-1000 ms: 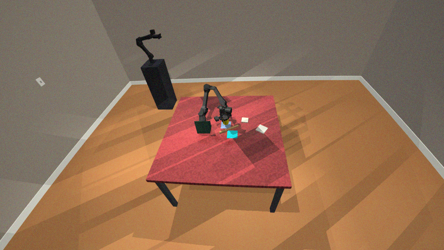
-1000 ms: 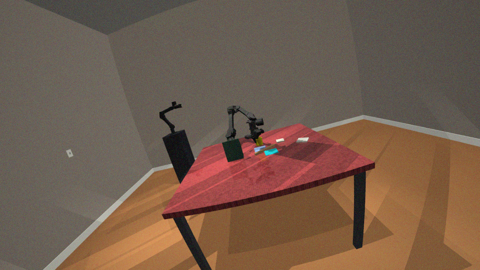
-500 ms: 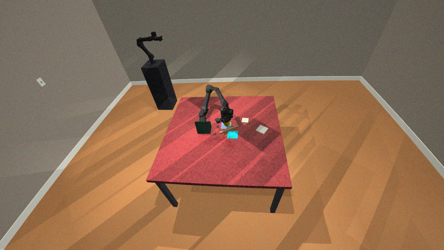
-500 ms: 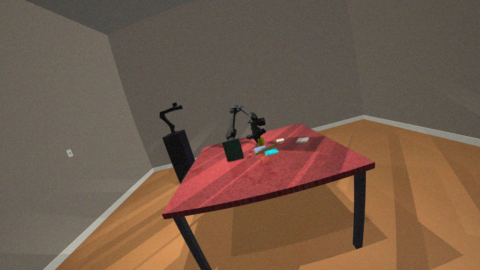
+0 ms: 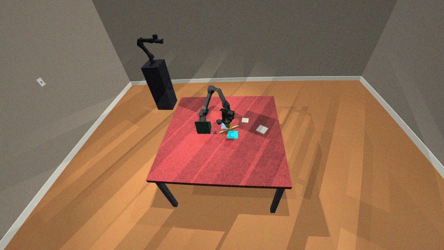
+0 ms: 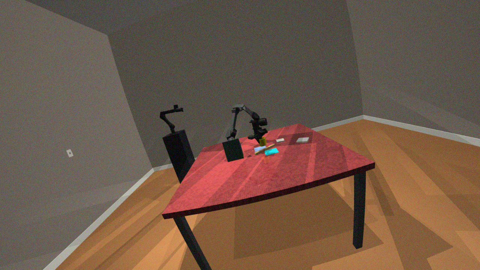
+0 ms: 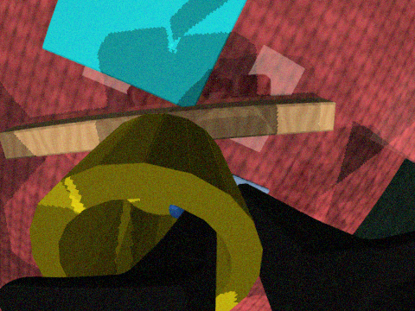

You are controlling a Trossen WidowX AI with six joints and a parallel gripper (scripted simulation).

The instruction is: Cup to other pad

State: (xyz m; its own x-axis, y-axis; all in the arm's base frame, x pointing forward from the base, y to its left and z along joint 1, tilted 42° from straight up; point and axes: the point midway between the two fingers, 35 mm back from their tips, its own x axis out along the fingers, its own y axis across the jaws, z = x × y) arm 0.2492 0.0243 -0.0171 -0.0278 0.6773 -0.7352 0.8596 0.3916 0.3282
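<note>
The cyan pad lies 90 mm below my gripper tip, 80 mm ahead of it and 70 mm to the right of it. Round my gripper tip: light blue pad 90 mm below, 70 mm to the left, 10 mm behind; yellow cup 20 mm to the left, 20 mm ahead.
</note>
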